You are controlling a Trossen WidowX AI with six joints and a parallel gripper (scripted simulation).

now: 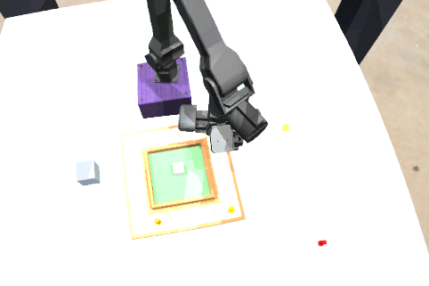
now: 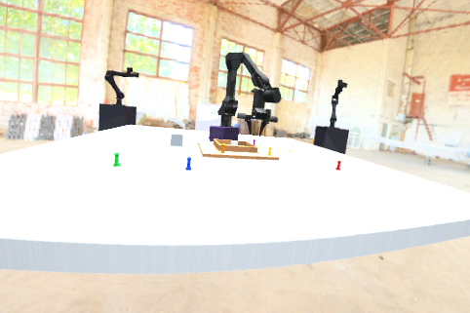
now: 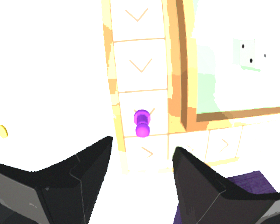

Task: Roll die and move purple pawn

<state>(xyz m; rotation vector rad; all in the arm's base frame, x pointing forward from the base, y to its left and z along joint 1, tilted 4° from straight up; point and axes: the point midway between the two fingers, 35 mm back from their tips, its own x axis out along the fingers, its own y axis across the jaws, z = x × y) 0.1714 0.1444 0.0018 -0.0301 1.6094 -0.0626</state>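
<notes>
The purple pawn lies 40 mm below my gripper tip. Also, from my gripper tip: yellow pawn: 180 mm ahead, 40 mm to the left, 40 mm below; then white die: 100 mm to the right, 80 mm ahead, 40 mm below; then orange pawn: 220 mm ahead, 140 mm to the right, 40 mm below.
</notes>
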